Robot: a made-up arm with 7 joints.
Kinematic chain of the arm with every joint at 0, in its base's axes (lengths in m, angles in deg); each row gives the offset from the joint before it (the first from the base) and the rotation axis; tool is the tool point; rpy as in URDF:
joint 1: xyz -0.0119 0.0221 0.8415 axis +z
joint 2: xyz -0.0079 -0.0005 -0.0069 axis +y
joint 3: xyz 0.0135 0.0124 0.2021 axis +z
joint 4: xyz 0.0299 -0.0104 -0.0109 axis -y
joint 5: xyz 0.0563 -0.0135 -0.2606 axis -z
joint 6: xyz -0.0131 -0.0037 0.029 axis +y
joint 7: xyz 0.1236 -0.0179 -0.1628 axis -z
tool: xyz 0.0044 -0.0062 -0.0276 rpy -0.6 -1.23 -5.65
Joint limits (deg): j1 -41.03..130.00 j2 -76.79..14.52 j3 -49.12..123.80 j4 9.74..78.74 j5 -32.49..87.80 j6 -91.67..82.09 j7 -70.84..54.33
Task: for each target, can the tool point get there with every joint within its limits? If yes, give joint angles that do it. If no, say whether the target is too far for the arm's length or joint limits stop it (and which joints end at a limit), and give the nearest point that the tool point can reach.
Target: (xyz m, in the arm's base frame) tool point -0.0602 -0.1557 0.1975
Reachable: no: joint limits stop it (at a limit: joint 1, joint 2, joint 3, joint 5, joint 6) | nearest point -0.1328 -0.1961 0.5193 | short by 0.332 m
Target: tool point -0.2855 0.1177 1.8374
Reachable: no: too far | nearest point -0.1668 0.0762 1.3840 | short by 0.470 m
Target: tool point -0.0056 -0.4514 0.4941
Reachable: no: joint limits stop it (at a limit: joint 1, joint 3, joint 4, joint 5, joint 7) | nearest point -0.0411 -0.3701 0.5748 | short by 0.120 m
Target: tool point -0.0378 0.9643 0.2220
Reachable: no: too far | nearest point -0.0262 0.5406 0.6346 | short by 0.592 m
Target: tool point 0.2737 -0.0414 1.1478
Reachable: yes | joints 24.45 -28.99 1.25 46.88 45.16 -50.15 -21.47
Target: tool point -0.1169 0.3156 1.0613
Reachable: yes | joints 85.89 -61.56 33.99 31.00 44.40 14.61 -22.84
